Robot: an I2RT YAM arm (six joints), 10 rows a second.
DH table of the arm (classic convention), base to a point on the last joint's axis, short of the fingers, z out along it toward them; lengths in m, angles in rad. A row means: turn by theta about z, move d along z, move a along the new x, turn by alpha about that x. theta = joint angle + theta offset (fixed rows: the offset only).
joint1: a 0.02, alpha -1.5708, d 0.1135, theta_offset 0
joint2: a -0.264, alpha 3.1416, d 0, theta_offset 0
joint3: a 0.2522, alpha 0, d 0, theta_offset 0.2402
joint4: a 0.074, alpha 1.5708, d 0, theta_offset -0.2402
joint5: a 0, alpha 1.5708, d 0, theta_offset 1.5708
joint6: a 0, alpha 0, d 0.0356, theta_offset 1.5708
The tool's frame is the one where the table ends.
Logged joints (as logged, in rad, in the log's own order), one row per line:
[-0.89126 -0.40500 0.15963 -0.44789 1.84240 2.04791]
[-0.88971 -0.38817 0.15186 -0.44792 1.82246 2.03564]
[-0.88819 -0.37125 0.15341 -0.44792 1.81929 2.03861]
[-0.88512 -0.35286 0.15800 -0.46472 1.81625 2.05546]
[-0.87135 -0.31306 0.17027 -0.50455 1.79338 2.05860]
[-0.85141 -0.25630 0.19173 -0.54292 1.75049 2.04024]
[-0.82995 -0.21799 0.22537 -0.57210 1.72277 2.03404]
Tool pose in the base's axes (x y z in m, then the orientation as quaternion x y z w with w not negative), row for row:
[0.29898 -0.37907 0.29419 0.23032 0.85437 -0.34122 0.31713]
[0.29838 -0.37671 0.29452 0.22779 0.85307 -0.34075 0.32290]
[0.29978 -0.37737 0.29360 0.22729 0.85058 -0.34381 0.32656]
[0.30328 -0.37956 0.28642 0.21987 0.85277 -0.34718 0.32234]
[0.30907 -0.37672 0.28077 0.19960 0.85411 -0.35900 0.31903]
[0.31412 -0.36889 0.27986 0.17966 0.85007 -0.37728 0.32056]
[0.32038 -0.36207 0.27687 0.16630 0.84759 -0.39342 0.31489]
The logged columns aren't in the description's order. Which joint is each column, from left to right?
Columns, left to right: joint1, joint4, joint5, joint6, joint3, joint2.
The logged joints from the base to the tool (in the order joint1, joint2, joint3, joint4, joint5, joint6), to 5 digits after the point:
[-0.89126 2.04791 1.84240 -0.40500 0.15963 -0.44789]
[-0.88971 2.03564 1.82246 -0.38817 0.15186 -0.44792]
[-0.88819 2.03861 1.81929 -0.37125 0.15341 -0.44792]
[-0.88512 2.05546 1.81625 -0.35286 0.15800 -0.46472]
[-0.87135 2.05860 1.79338 -0.31306 0.17027 -0.50455]
[-0.85141 2.04024 1.75049 -0.25630 0.19173 -0.54292]
[-0.82995 2.03404 1.72277 -0.21799 0.22537 -0.57210]

